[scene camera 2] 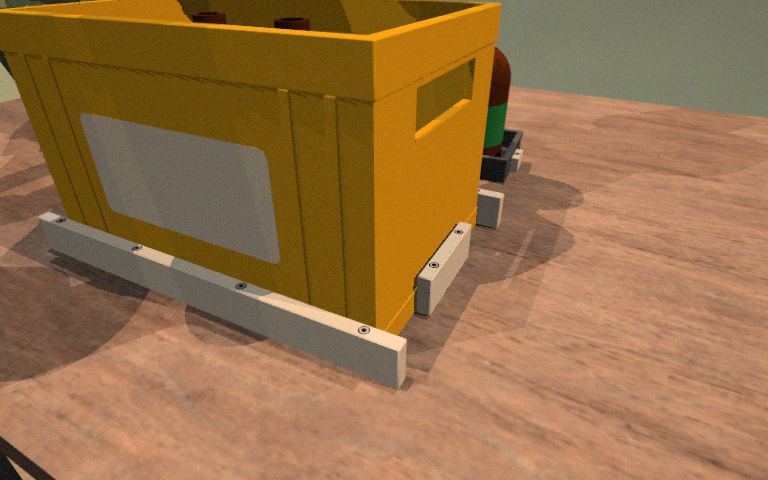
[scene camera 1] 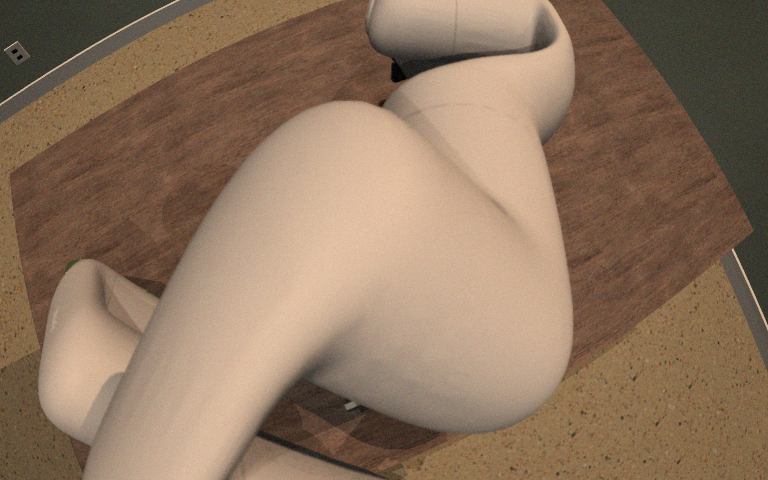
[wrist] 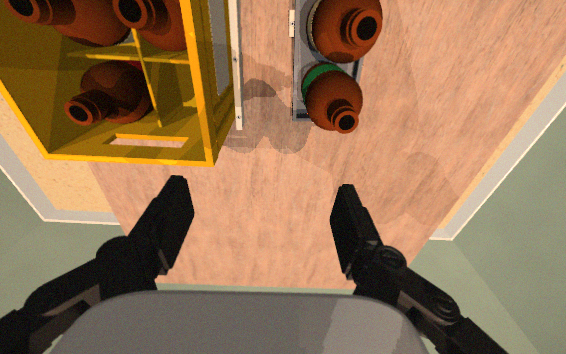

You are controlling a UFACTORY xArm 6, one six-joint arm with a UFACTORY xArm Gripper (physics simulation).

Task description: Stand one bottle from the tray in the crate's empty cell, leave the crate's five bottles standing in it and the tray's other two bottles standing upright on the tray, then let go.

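Frame: origin at the arm's base, x ahead, y left, z up, level; metres.
Where they show: gripper, fingertip midpoint: [wrist: 263,198].
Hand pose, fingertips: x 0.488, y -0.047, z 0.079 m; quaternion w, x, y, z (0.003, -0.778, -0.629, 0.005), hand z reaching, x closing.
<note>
Things, the pixels of their top centre, and the offset from my fingertips. "spot": a spot on its surface instead. Level surfaces: height alone.
- yellow crate, top centre: [scene camera 2: 256,5] [wrist: 67,10] dy -0.137, dx -0.112, dz -0.110 m
- end cell, surface spot: [wrist: 175,90] spot: dy -0.154, dx -0.017, dz -0.258 m
- green-labelled bottle, top centre: [scene camera 2: 482,7] [wrist: 346,122] dy +0.080, dx +0.015, dz -0.125 m
- wooden table, surface height: dz -0.285 m
The yellow crate [scene camera 2: 396,198] [wrist: 201,100] stands at upper left in the wrist view. Brown bottles stand in it: one [wrist: 117,92] in an end cell, others [wrist: 162,30] [wrist: 90,22] behind. The end cell [wrist: 175,90] beside the first bottle is empty. The dark tray [scene camera 2: 493,168] [wrist: 297,100] lies right of the crate, with a green-labelled bottle [scene camera 2: 496,124] [wrist: 334,97] at its near end and another bottle [wrist: 345,30] behind it, both upright; the third is out of view. My gripper [wrist: 263,198] is open and empty, apart from crate and tray. The arm hides both in scene camera 1.
Pale rails [scene camera 2: 226,277] [wrist: 237,75] run along the crate's base. Small pale blocks [scene camera 2: 517,160] [wrist: 292,23] sit against the tray. The wooden table [scene camera 1: 640,186] [scene camera 2: 623,339] [wrist: 260,235] extends around them. The large pale arm [scene camera 1: 424,254] covers much of scene camera 1.
</note>
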